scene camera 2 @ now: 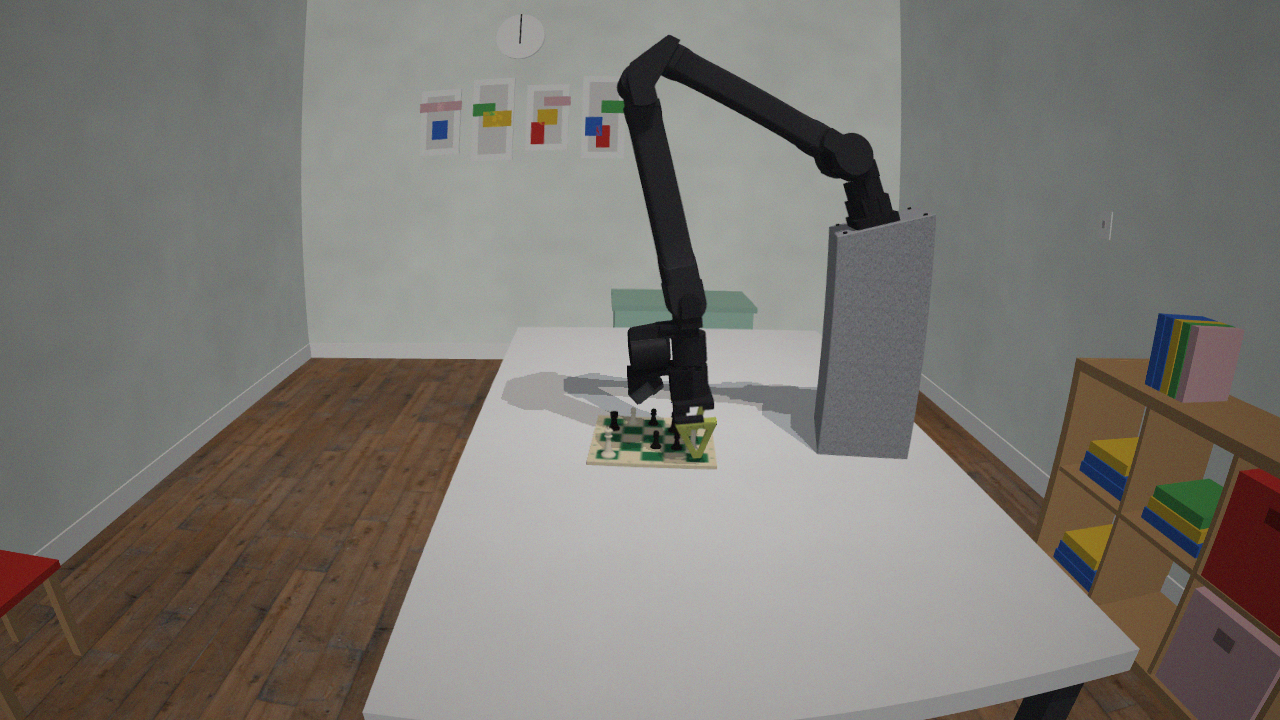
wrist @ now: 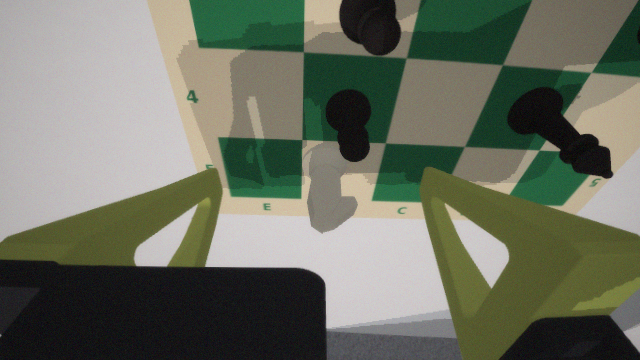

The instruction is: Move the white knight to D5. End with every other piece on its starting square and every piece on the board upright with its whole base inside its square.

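Seen in the pictures: gripper, fingertip midpoint: (scene camera 2: 694,446) (wrist: 320,179); arm's base at its link origin: (scene camera 2: 873,222).
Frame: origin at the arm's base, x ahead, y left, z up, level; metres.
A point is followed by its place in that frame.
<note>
The white knight (wrist: 325,187) {z -0.390, x 0.310, y 0.103 m} stands on D5 in the wrist view. Its base is at the square's corner by E5 and D4; whether the whole base is inside the lines is hard to tell. My gripper (scene camera 2: 697,445) {z -0.403, x 0.303, y 0.104 m} (wrist: 320,179) {z -0.403, x 0.303, y 0.104 m} is open and empty, with one finger on each side of the knight, apart from it. A black pawn (wrist: 348,111) {z -0.402, x 0.340, y 0.099 m} stands on D4, close to the knight. Another black piece (wrist: 370,22) {z -0.383, x 0.374, y 0.102 m} stands on D3, and a tall black piece (wrist: 537,110) {z -0.404, x 0.351, y 0.023 m} on B4. The chessboard (scene camera 2: 626,462) {z -0.412, x 0.412, y 0.171 m} (wrist: 172,30) {z -0.412, x 0.357, y 0.164 m} lies on the table, partly hidden by the fingers in the scene view.
In the scene view, a white piece (scene camera 2: 607,445) {z -0.391, x 0.447, y 0.155 m} stands at the board's near left. A black rook (scene camera 2: 614,420) {z -0.393, x 0.456, y 0.033 m}, another white piece (scene camera 2: 633,415) {z -0.395, x 0.426, y -0.004 m} and a black pawn (scene camera 2: 653,417) {z -0.397, x 0.389, y -0.006 m} stand toward the back. The grey pedestal (scene camera 2: 872,349) {z -0.215, x 0.000, y 0.080 m} bears the arm right of the board on the white table (scene camera 2: 716,573) {z -0.418, x 0.247, y 0.483 m}.
</note>
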